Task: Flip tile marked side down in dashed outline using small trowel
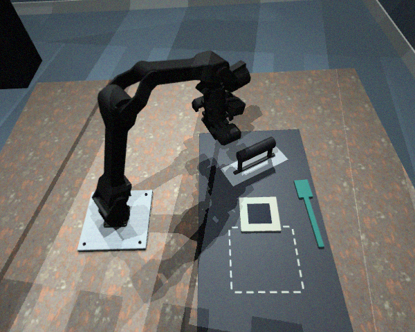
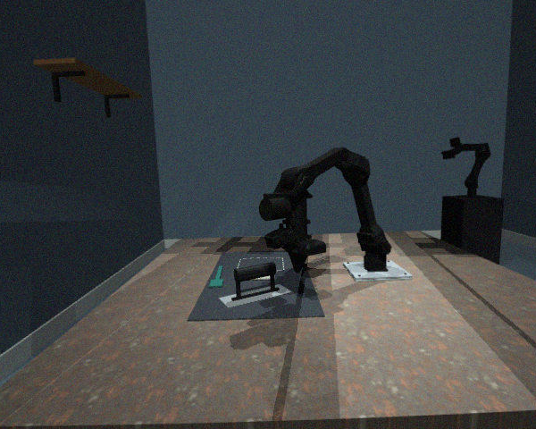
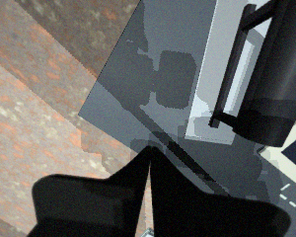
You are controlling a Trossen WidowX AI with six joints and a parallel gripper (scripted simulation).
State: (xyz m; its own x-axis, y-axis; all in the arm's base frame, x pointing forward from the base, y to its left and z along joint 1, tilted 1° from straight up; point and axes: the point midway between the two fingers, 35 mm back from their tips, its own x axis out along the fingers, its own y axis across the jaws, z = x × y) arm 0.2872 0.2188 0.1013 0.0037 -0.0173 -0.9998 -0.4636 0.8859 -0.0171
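Right now my gripper tip is 100 mm short of the dark trowel, 50 mm to the left of it and 40 mm above it. Also, from my gripper tip: grey mat (220 mm to the right, 110 mm ahead, 100 mm below); tile (220 mm to the right, 110 mm ahead, 80 mm below); green spatula-shaped tool (250 mm ahead, 200 mm to the right, 80 mm below).
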